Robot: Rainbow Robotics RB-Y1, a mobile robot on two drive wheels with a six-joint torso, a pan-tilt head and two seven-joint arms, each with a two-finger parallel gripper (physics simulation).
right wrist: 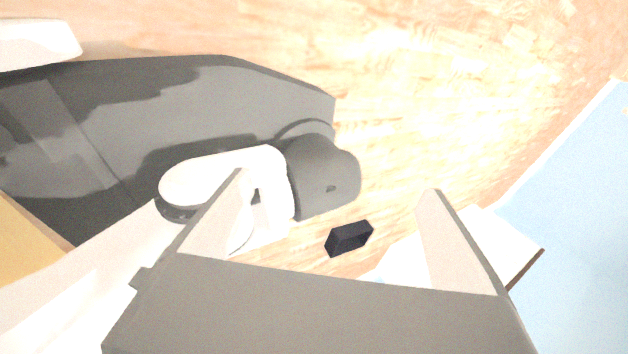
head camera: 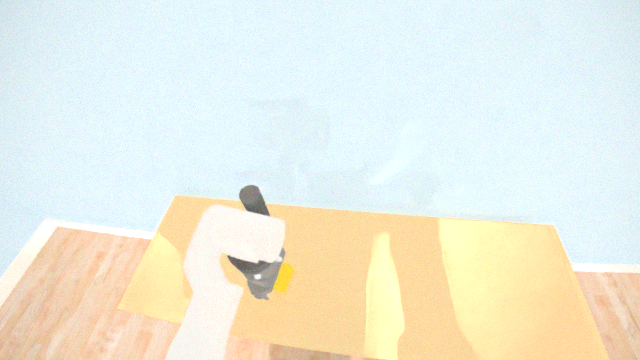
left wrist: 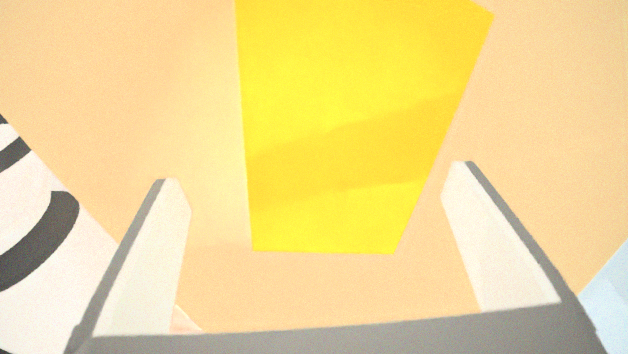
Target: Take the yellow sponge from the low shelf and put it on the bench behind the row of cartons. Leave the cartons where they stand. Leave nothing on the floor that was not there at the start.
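Places are measured from the robot's base along level axes (x ahead, y left, z up), in millimetres.
Pixels of known places: left gripper, fingertip midpoint: [head camera: 273,275] [left wrist: 316,187]; right gripper, fingertip midpoint: [right wrist: 334,189].
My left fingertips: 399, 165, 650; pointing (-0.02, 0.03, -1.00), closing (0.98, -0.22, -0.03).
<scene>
Ahead of a thing's pixels: the offset from my left fingertips to its top centre, as dx, dy, dz. Level surfaces: height alone.
The yellow sponge {+11, +13, +6} [head camera: 284,278] [left wrist: 345,130] lies on the wooden top of the low shelf {dz -39} [head camera: 330,260] [left wrist: 100,75]. In the head view it is partly hidden by my left gripper [head camera: 261,296] [left wrist: 315,171]. My left gripper is open and points down over the sponge. In the left wrist view the sponge's near end shows between the two fingers, with a gap on each side; the height between them is hard to tell. My right gripper [right wrist: 334,189] is open and empty, away from the shelf. The cartons and the bench do not show in these views.
A pale blue wall [head camera: 320,100] stands behind the shelf. In the right wrist view, a small black block {-1291, +698, -549} [right wrist: 349,238] lies on the wooden floor {dz -649} [right wrist: 425,100] near my dark grey base [right wrist: 225,100]. A white flat-sided object [right wrist: 505,245] stands by the wall at the right.
</scene>
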